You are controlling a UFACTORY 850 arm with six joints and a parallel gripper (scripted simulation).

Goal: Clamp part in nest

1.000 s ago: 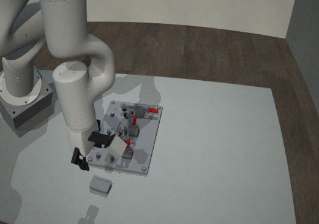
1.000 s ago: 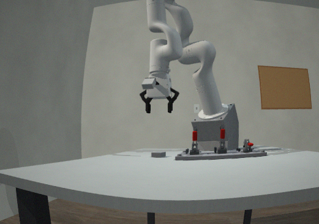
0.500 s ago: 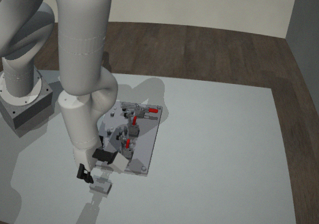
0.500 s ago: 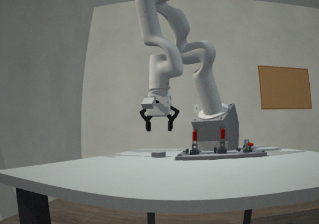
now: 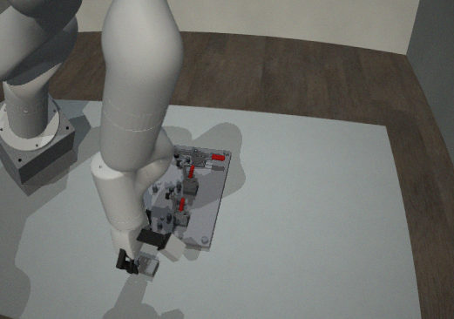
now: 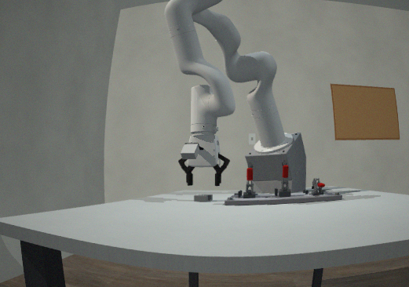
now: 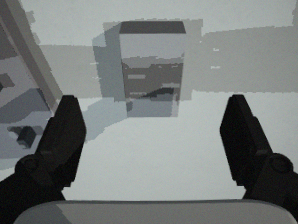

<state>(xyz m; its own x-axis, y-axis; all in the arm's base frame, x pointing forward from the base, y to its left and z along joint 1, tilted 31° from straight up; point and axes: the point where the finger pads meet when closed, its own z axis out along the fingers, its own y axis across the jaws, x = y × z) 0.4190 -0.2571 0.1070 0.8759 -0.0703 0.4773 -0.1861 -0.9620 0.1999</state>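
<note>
Right now the part is 50 mm below my hand. Round my hand: fixture plate: 260 mm to the left, 50 mm below, 50 mm ahead.
</note>
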